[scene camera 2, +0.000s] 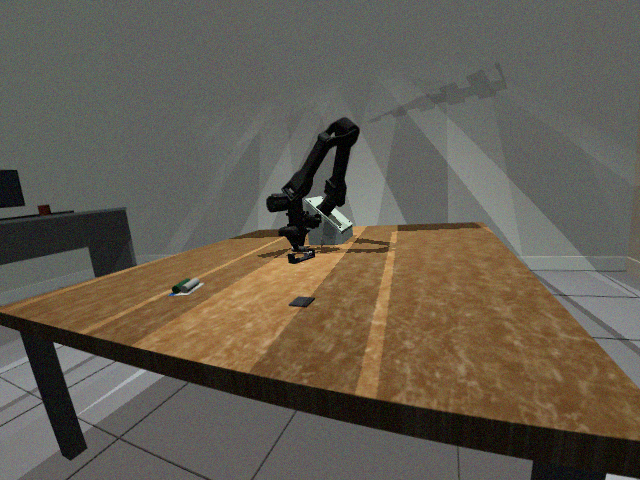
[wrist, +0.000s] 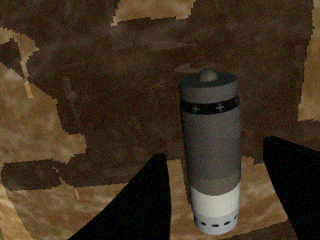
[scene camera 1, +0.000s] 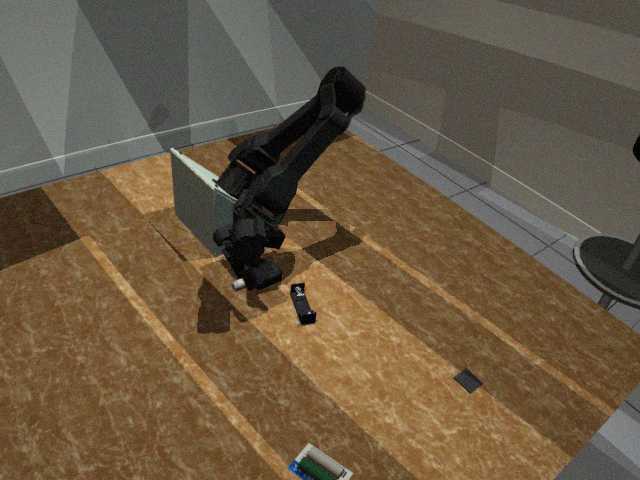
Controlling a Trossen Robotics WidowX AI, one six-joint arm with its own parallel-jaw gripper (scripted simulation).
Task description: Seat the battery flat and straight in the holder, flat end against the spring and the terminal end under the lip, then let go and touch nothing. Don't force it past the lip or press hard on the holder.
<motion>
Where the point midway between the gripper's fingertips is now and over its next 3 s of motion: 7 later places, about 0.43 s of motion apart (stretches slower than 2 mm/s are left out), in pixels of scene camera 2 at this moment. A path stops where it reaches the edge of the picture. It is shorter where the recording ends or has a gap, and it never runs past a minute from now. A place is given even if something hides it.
My gripper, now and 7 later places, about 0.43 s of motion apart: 299,250; 299,250; 298,240; 297,237; 295,237; 296,237; 299,237; 298,240
</motion>
